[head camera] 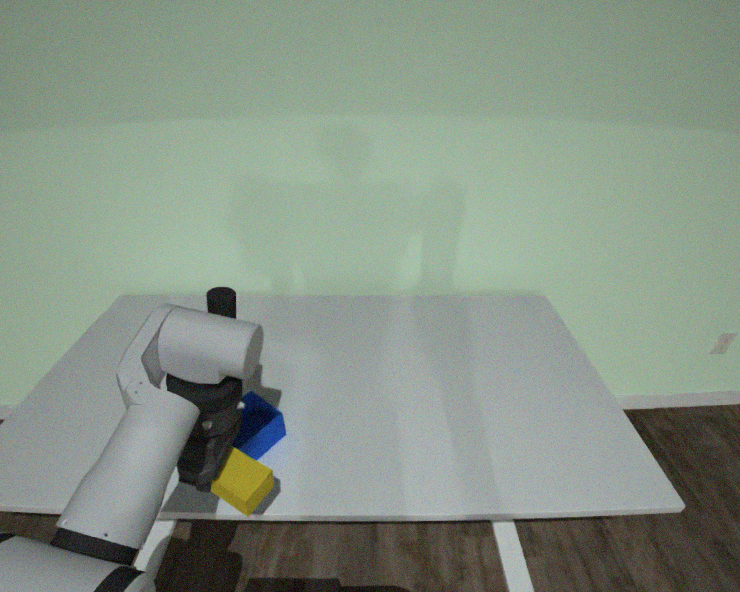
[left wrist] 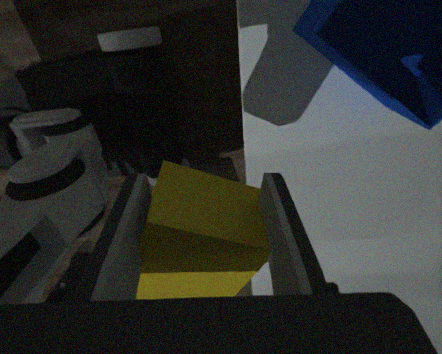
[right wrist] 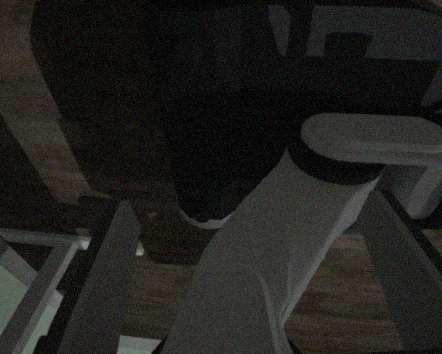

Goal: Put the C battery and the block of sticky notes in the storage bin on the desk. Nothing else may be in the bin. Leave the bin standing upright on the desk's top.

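Places are measured from the robot's base along level axes (x left, y down, z back), in millimetres.
Where they show: left gripper, between the fingertips: (head camera: 213, 470) (left wrist: 206, 186); right gripper, between the fingertips: (right wrist: 248, 209).
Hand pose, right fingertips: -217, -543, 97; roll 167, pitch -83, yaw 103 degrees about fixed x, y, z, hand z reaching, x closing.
Each offset is from my right fingertips to the top centre of the thing, as dx, dy, dz. Level surfaces: height alone.
My left gripper (left wrist: 206, 186) is shut on the yellow block of sticky notes @[+403, -415, -362] (head camera: 243, 478) (left wrist: 205, 210). In the head view the block shows over the desk's near edge, at the lower left. The blue storage bin @[+485, -253, -567] (head camera: 265, 435) (left wrist: 367, 90) stands upright on the desk @[dy -178] (head camera: 401, 401) (left wrist: 360, 200), just beyond the block, partly hidden by my left arm. In the left wrist view it is at the upper right, cut off by the frame. Its visible inside is dark. The C battery does not show in these views. My right gripper (right wrist: 248, 209) is open and empty, away from the desk top.
My left arm (head camera: 132, 456) reaches over the left part of the desk, close to the bin. A green wall (head camera: 370, 216) rises behind the desk. Dark wooden floor @[dy +543] (head camera: 370, 549) lies in front of it. A white desk leg (head camera: 515, 555) shows below the near edge.
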